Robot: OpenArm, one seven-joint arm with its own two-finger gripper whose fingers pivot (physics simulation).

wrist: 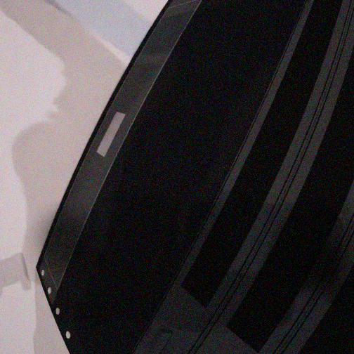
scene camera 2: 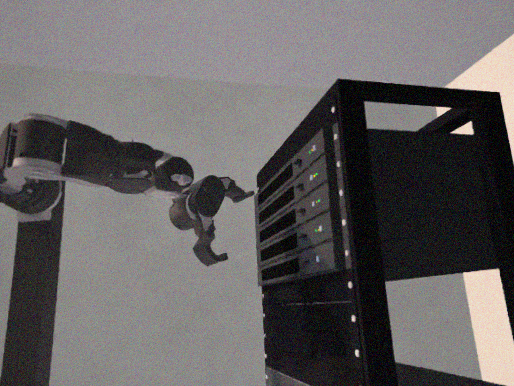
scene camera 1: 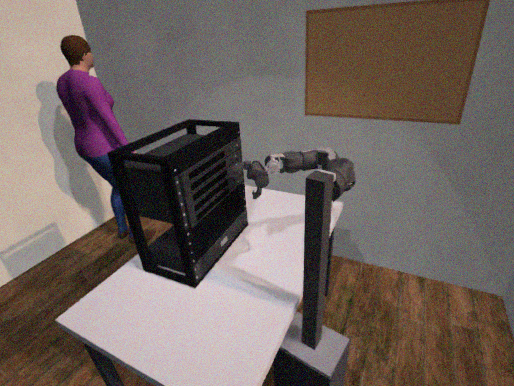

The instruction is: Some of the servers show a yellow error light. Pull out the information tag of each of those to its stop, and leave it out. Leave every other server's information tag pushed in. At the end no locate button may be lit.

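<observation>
The black rack (scene camera 1: 183, 250) (scene camera 2: 374, 300) holds five stacked servers. In scene camera 2, the top server (scene camera 2: 320, 162), second server (scene camera 2: 322, 187), third server (scene camera 2: 325, 212) and fourth server (scene camera 2: 327, 239) show small green or yellowish lights; their exact colours blur. The bottom server (scene camera 2: 326, 262) shows a bluish-white light, possibly a locate button. Small dark protrusions stand beside the vents; which are information tags, and how far out they are, I cannot tell. My gripper (scene camera 1: 251, 182) (scene camera 2: 238, 225) is open and empty before the rack's far side, one finger close to its edge. Its fingers do not show in the wrist view.
The rack stands on a white table (scene camera 1: 175, 325). In the wrist view, a pale label (wrist: 111, 134) marks the rack's lower front panel. The arm's dark post (scene camera 1: 316, 260) (scene camera 2: 32, 300) stands at the table's edge. A person (scene camera 1: 90, 110) stands behind the rack.
</observation>
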